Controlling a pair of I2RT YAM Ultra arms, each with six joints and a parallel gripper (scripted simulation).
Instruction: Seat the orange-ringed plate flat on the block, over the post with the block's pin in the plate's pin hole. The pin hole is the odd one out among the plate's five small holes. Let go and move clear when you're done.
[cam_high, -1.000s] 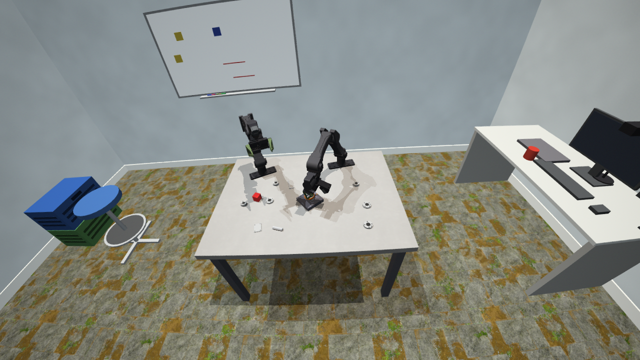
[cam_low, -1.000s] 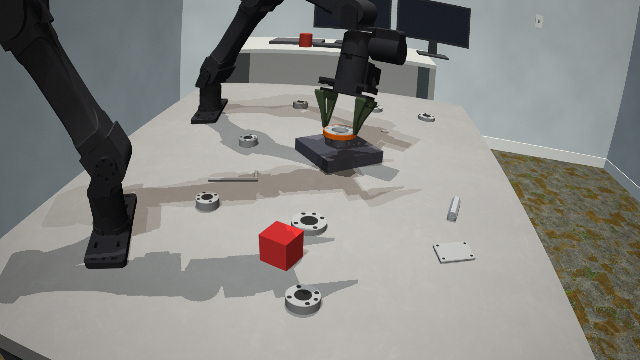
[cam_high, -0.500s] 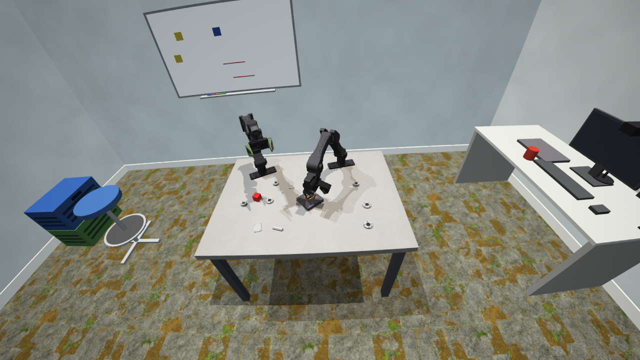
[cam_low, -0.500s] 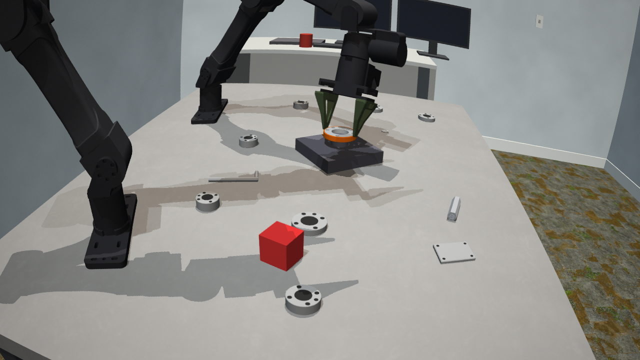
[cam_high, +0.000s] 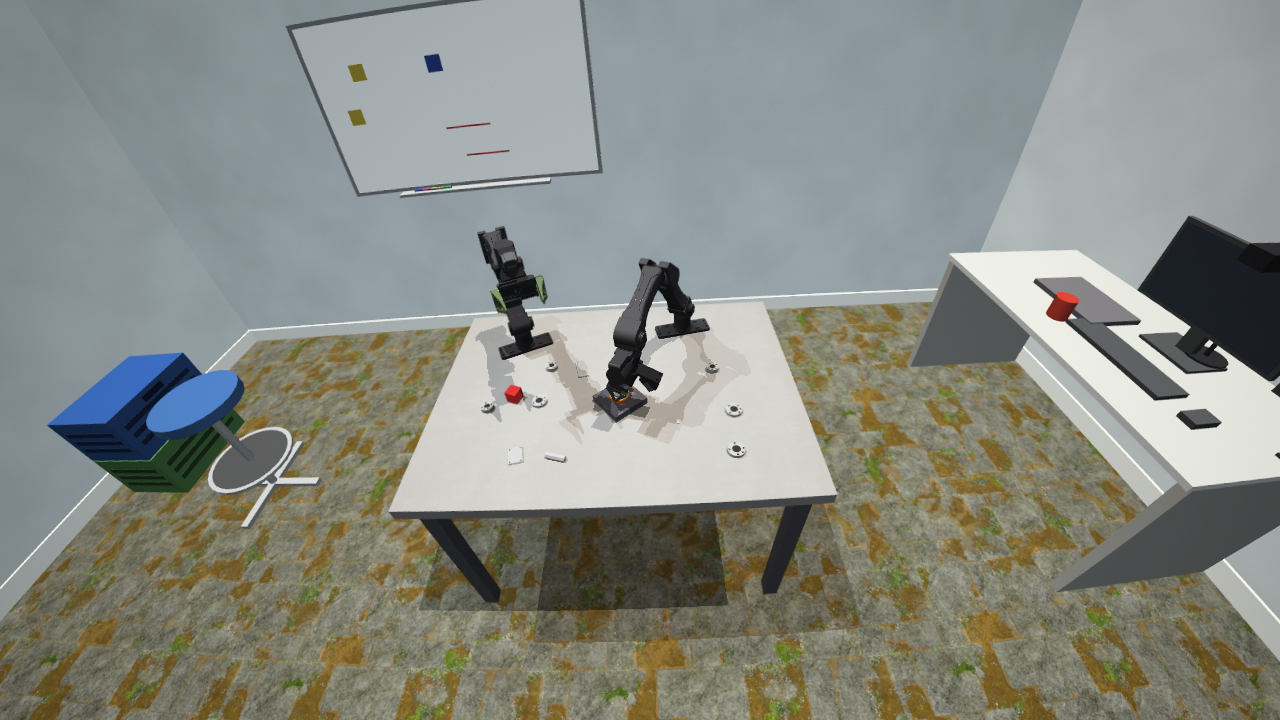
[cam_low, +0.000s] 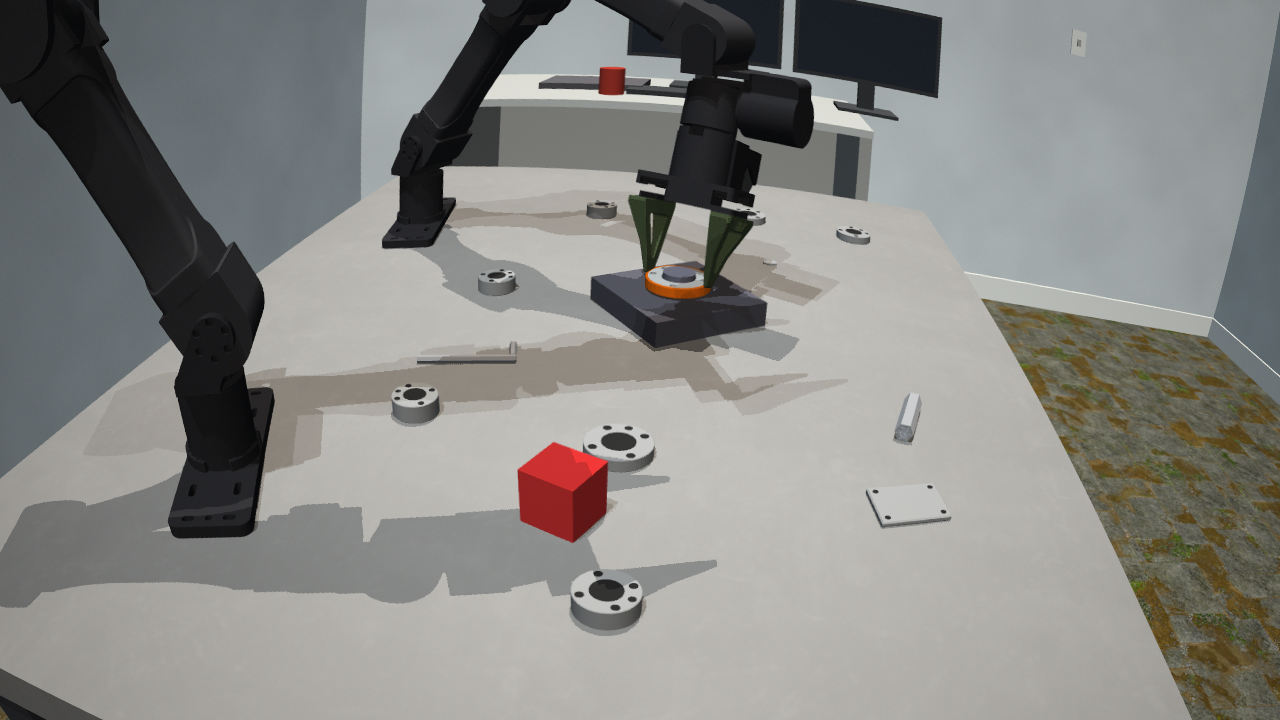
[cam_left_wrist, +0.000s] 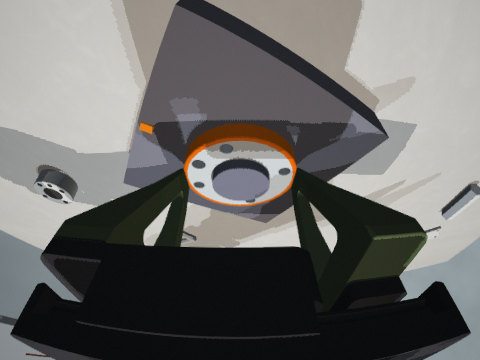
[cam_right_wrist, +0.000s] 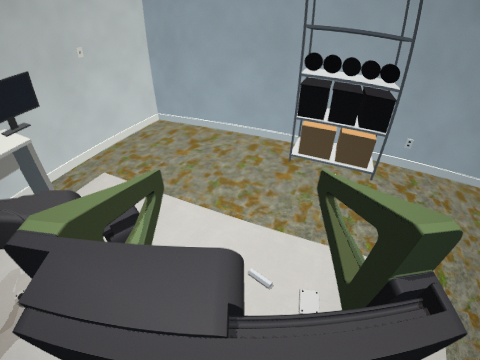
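My left gripper is now 2 cm past the dark block, 2 cm to the right of it and 2 cm above it. Round my left hand: allen key: 16 cm behind, 13 cm to the right, 4 cm below; then hex bar: 20 cm ahead, 20 cm to the right, 3 cm below; then red cube: 7 cm behind, 34 cm to the right, 2 cm below.
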